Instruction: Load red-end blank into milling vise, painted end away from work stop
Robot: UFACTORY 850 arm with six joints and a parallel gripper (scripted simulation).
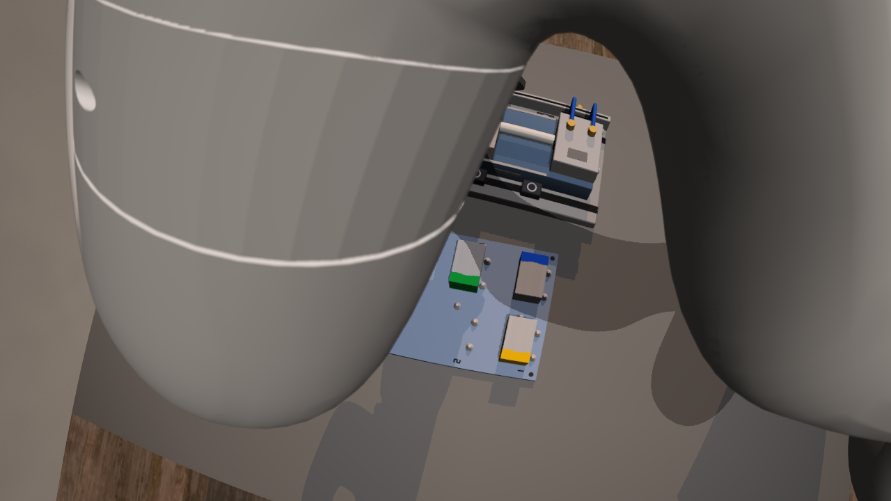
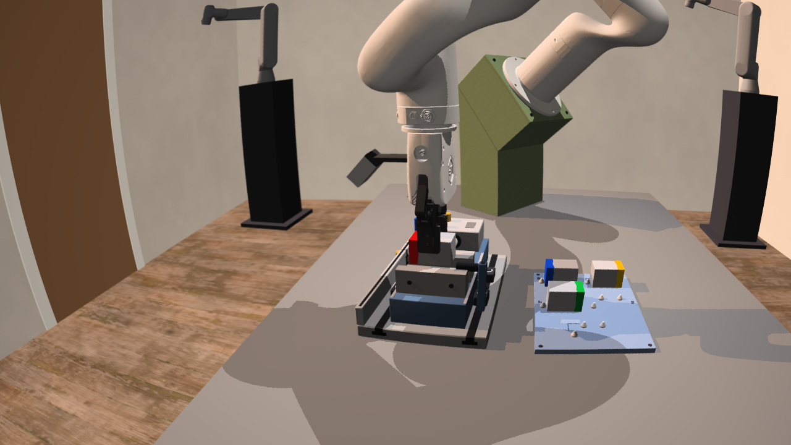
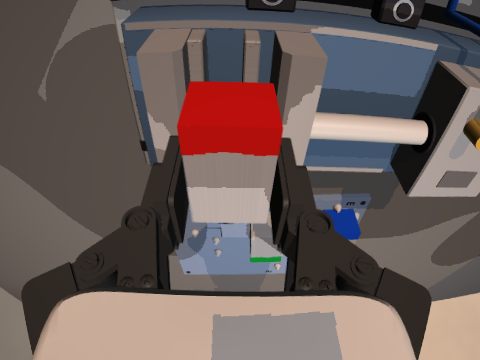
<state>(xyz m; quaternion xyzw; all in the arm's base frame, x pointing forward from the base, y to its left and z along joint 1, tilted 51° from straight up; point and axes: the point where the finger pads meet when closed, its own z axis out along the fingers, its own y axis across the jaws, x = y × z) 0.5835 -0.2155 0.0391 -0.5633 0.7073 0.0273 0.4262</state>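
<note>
The red-ended blank is 2 cm below my hand. Round my hand: moving jaw (6 cm below, 3 cm behind, 1 cm to the left); ram rod (8 cm behind, 6 cm below, 1 cm to the left); fixed jaw (6 cm below, 3 cm ahead, 1 cm to the left).
</note>
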